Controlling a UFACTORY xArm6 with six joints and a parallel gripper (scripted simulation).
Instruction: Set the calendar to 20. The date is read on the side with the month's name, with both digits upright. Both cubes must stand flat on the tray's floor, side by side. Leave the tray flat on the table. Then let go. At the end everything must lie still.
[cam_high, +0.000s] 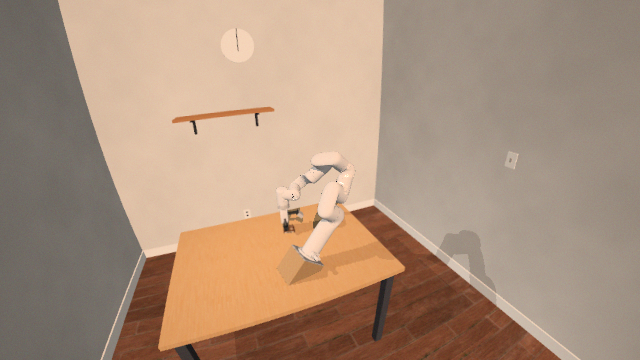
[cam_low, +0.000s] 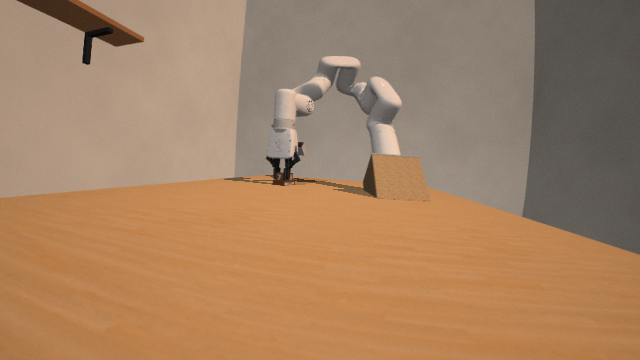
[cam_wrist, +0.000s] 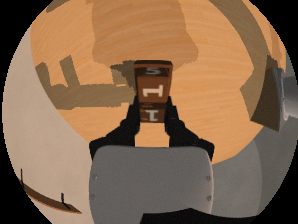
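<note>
Now: hand 10 mm past the brown tray, 20 mm to the left of it and 30 mm above it.
</note>
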